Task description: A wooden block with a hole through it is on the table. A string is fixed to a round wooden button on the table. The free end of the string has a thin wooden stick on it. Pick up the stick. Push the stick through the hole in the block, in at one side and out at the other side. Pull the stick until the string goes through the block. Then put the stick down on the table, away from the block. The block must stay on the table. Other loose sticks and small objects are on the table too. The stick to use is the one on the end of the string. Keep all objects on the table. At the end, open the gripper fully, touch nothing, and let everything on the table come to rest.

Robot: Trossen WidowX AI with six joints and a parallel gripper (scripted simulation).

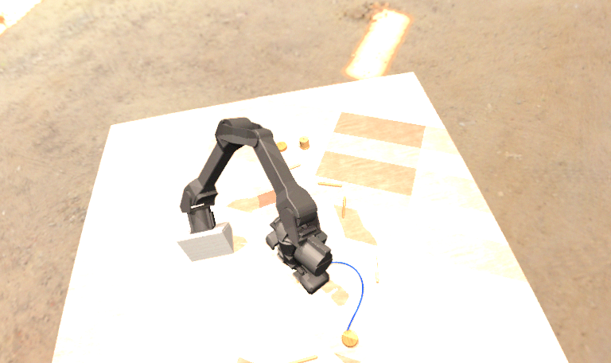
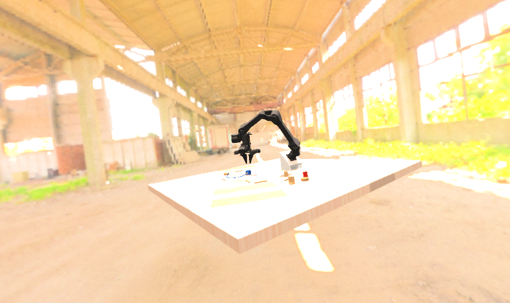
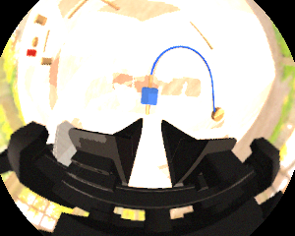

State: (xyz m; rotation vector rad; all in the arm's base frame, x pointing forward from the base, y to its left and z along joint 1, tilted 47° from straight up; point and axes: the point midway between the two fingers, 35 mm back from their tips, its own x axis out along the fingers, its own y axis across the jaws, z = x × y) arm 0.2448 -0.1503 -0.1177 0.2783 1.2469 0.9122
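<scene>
My gripper tip is now 6 cm above the blue cube, 2 cm to the right of it and 2 cm short of it. Also, from my gripper tip: round wooden button (17 cm to the right, 8 cm ahead, 7 cm below); thin wooden stick (6 cm below, 3 cm ahead, 2 cm to the left); red cube (49 cm to the left, 5 cm below, 1 cm behind).
</scene>
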